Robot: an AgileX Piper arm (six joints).
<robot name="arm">
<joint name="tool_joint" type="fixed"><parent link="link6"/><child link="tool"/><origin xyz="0 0 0" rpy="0 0 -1.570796"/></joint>
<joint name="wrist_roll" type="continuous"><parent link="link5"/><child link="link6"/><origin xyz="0 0.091 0" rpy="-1.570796 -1.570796 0"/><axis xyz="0 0 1"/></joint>
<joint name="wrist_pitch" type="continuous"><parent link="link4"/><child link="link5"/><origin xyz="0 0 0" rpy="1.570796 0 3.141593"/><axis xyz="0 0 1"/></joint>
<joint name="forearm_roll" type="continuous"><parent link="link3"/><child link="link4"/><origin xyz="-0.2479 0.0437 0" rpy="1.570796 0 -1.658"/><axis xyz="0 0 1"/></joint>
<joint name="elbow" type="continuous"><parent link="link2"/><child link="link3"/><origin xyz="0.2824 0.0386 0" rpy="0 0 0"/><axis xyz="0 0 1"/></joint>
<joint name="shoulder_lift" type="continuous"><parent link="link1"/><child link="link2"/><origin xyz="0 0 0" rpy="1.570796 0 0"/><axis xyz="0 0 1"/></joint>
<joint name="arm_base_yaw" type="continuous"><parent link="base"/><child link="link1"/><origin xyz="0 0 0.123" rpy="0 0 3.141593"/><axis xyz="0 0 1"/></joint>
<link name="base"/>
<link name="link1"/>
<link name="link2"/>
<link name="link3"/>
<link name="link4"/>
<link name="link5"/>
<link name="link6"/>
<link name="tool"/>
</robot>
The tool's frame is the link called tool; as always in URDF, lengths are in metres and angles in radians. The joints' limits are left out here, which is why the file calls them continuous.
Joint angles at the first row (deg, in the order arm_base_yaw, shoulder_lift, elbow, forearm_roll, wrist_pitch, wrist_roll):
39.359, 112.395, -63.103, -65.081, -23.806, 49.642
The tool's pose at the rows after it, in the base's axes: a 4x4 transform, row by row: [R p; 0 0 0 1], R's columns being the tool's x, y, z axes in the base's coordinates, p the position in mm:
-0.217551, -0.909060, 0.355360, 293.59; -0.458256, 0.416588, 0.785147, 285.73; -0.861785, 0.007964, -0.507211, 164.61; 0, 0, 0, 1
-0.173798, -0.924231, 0.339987, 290.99; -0.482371, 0.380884, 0.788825, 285.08; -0.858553, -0.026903, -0.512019, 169.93; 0, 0, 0, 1
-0.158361, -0.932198, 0.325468, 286.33; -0.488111, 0.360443, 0.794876, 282.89; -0.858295, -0.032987, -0.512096, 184.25; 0, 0, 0, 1
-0.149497, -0.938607, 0.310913, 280.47; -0.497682, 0.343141, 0.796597, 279.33; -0.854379, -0.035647, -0.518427, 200.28; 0, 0, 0, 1
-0.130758, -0.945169, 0.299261, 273.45; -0.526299, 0.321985, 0.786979, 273.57; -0.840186, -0.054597, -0.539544, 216.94; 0, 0, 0, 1
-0.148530, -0.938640, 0.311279, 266.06; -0.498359, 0.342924, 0.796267, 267.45; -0.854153, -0.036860, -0.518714, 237.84; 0, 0, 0, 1
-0.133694, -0.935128, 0.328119, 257.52; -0.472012, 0.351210, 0.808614, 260.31; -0.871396, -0.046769, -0.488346, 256.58; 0, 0, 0, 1
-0.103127, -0.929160, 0.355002, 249.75; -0.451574, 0.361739, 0.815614, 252.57; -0.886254, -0.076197, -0.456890, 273.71; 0, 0, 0, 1
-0.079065, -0.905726, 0.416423, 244.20; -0.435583, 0.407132, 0.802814, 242.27; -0.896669, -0.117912, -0.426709, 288.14; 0, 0, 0, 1
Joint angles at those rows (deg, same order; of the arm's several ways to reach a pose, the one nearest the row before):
39.359, 112.262, -63.104, -65.439, -24.814, 49.737
39.359, 111.283, -63.103, -69.313, -24.928, 50.780
39.359, 108.826, -63.102, -75.572, -24.928, 56.499
39.359, 105.935, -63.102, -83.471, -24.928, 64.184
39.360, 102.634, -63.103, -94.148, -24.821, 73.666
39.359, 98.847, -62.669, -97.856, -24.975, 79.961
39.358, 95.065, -61.692, -98.909, -24.975, 81.856
39.359, 91.460, -60.748, -99.534, -24.278, 82.355
39.359, 87.863, -59.414, -99.657, -21.209, 82.476

